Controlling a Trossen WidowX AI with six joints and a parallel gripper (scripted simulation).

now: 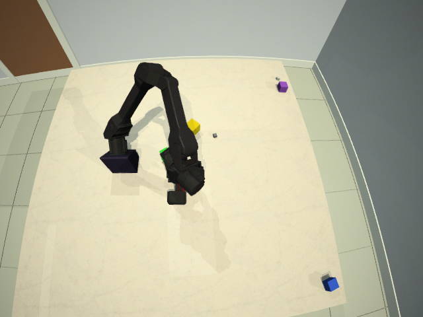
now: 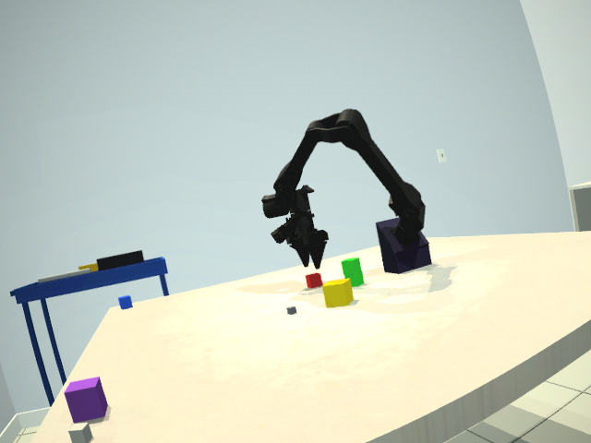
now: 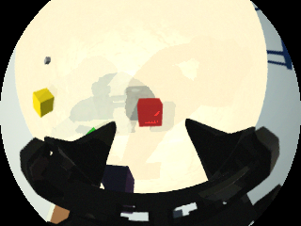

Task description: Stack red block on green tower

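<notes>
The red block lies 3 cm below my gripper tip. Round my gripper tip: yellow block 26 cm to the left, 9 cm ahead, 3 cm below; then small grey cube 22 cm to the left, 18 cm ahead, 4 cm below; then blue block 50 cm to the right, 48 cm ahead, 3 cm below.
</notes>
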